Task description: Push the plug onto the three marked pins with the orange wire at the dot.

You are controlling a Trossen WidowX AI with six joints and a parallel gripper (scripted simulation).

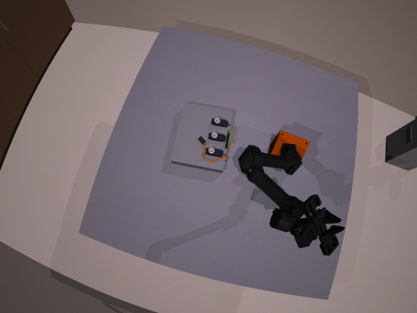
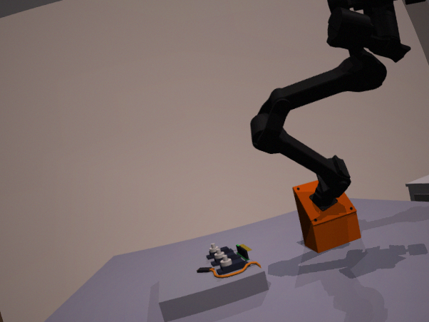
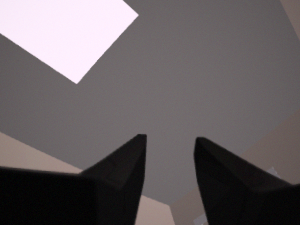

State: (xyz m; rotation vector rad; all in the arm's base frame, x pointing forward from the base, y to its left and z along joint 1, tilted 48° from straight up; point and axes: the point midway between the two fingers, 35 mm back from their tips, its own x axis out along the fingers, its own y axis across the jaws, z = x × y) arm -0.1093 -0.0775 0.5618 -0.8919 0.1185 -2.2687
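Now: gripper tip 55 cm above the bright green band, 43 cm to the left of it and 31 cm short of it. Also, from my gripper tip: grey printed holder (60 cm below, 47 cm ahead, 40 cm to the right); dark dot (55 cm below, 43 cm to the right, 31 cm ahead).
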